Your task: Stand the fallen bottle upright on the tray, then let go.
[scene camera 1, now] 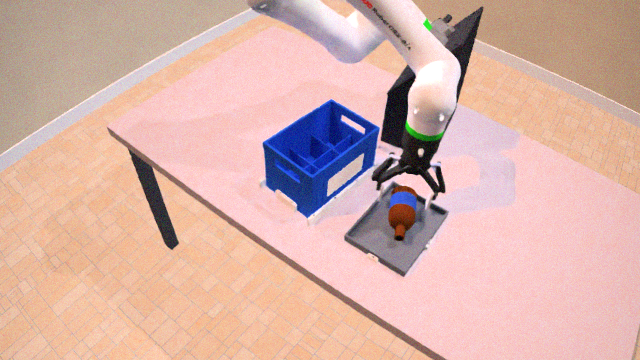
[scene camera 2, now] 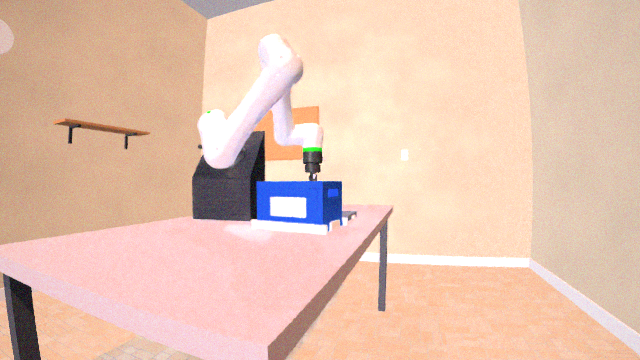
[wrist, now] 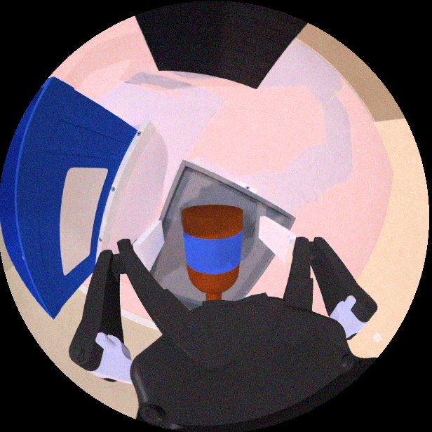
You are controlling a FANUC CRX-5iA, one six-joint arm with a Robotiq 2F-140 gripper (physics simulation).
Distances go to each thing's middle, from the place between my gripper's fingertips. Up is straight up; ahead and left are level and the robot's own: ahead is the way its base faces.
The brown bottle (scene camera 1: pixel 402 210) is 40 mm ahead of my hand and 20 mm to the left of it.
